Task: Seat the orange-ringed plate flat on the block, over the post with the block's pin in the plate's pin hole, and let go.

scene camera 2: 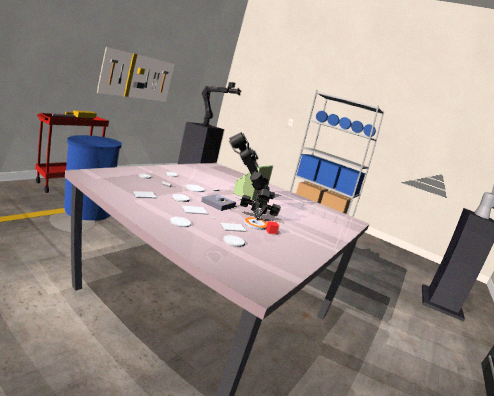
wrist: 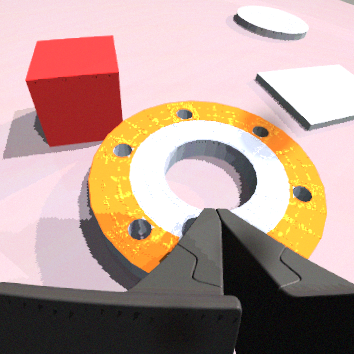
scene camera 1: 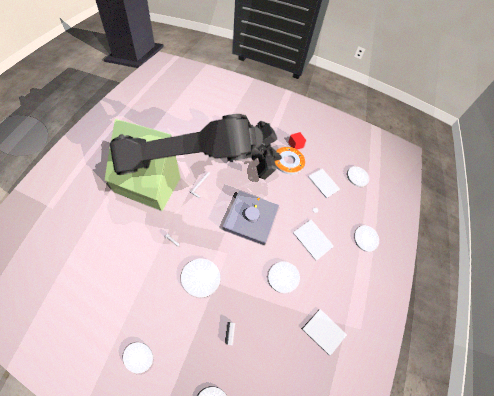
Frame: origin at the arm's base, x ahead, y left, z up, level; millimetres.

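Seen in the pictures: gripper, fingertip midpoint: point(scene camera 2: 257, 218) point(wrist: 213, 219) point(scene camera 1: 281, 158); arm's base, origin of the base link: point(scene camera 1: 140, 153).
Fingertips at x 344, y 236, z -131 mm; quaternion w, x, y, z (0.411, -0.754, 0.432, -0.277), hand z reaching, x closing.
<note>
Pixels of each thing's top centre, then the offset from my fingertips to it. "spot": a spot on its surface instead.
- orange-ringed plate, middle of its top: point(wrist: 210, 171) point(scene camera 1: 289, 159) point(scene camera 2: 256, 222) 6 mm down, 26 mm ahead, 12 mm left
- grey block, middle of its top: point(scene camera 1: 252, 213) point(scene camera 2: 219, 196) 21 mm up, 23 mm back, 235 mm right
- round post, surface spot: point(scene camera 1: 252, 213) spot: 21 mm up, 23 mm back, 235 mm right
- pin, surface spot: point(scene camera 1: 255, 206) spot: 9 mm up, 23 mm back, 205 mm right
- red cube, middle of its top: point(wrist: 73, 54) point(scene camera 1: 298, 137) point(scene camera 2: 273, 223) 22 mm up, 32 mm ahead, 94 mm left
- white square tile, middle of its top: point(wrist: 327, 88) point(scene camera 1: 324, 182) point(scene camera 2: 233, 226) 13 mm down, 159 mm ahead, 27 mm right
- white disc, middle of its top: point(wrist: 272, 17) point(scene camera 1: 358, 175) point(scene camera 2: 234, 240) 11 mm down, 273 mm ahead, 50 mm left
The orange-ringed plate point(scene camera 1: 301, 161) point(scene camera 2: 248, 223) point(wrist: 107, 190) lies flat on the table, with a large centre hole and smaller holes around it. A hole in its white part is partly hidden by a fingertip in the wrist view. My gripper point(scene camera 1: 278, 158) point(scene camera 2: 258, 218) point(wrist: 213, 219) is shut and empty, its tips over the near part of the plate; whether they touch it I cannot tell. The grey block point(scene camera 1: 265, 220) point(scene camera 2: 212, 202) lies apart from the plate, with a round post point(scene camera 1: 252, 213) and a small yellow spot, perhaps the pin point(scene camera 1: 255, 206), beside it.
A red cube point(scene camera 1: 297, 140) point(scene camera 2: 272, 228) point(wrist: 82, 100) stands close beside the plate. A white square tile point(scene camera 1: 324, 182) point(scene camera 2: 233, 227) point(wrist: 312, 95) and a white disc point(scene camera 1: 358, 176) point(scene camera 2: 234, 241) point(wrist: 272, 21) lie beyond it. A green block-like body point(scene camera 1: 145, 187) stands by the arm's base.
</note>
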